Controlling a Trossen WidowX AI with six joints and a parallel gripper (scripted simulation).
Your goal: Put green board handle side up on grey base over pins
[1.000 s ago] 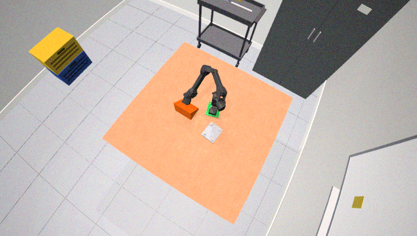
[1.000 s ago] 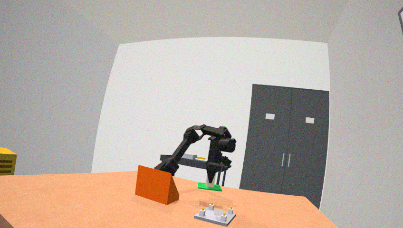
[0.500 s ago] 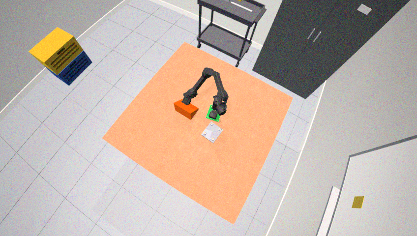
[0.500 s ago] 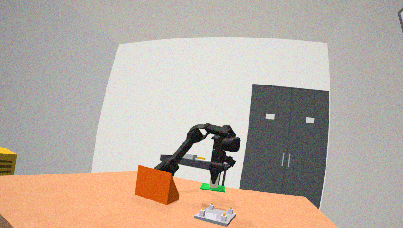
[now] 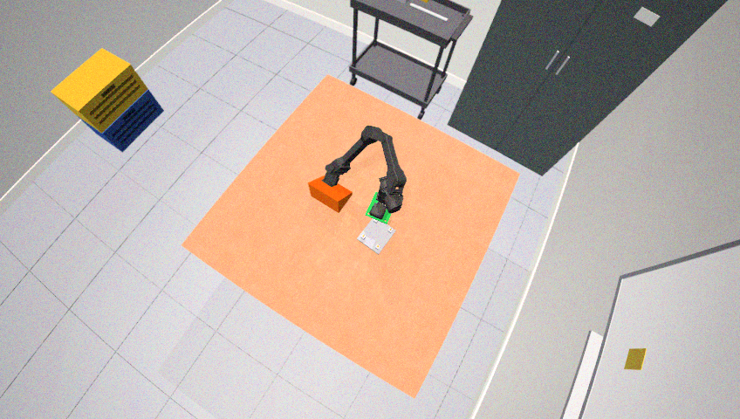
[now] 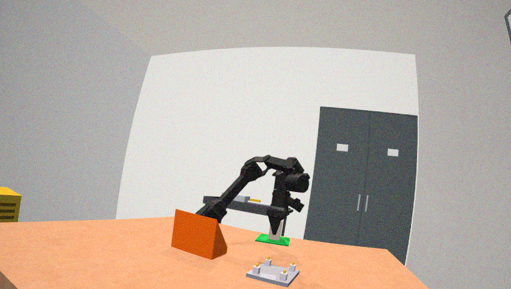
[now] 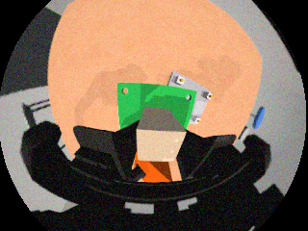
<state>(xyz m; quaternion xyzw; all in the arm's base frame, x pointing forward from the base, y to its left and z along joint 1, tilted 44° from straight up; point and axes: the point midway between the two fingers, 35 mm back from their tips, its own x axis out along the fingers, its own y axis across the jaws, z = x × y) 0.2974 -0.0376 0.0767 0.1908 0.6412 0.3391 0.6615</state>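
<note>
Now: the grey base 50 mm ahead of my gripper tip, 90 mm to the right of it and 110 mm below it. Also, from my gripper tip: green board (right at my gripper tip).
</note>
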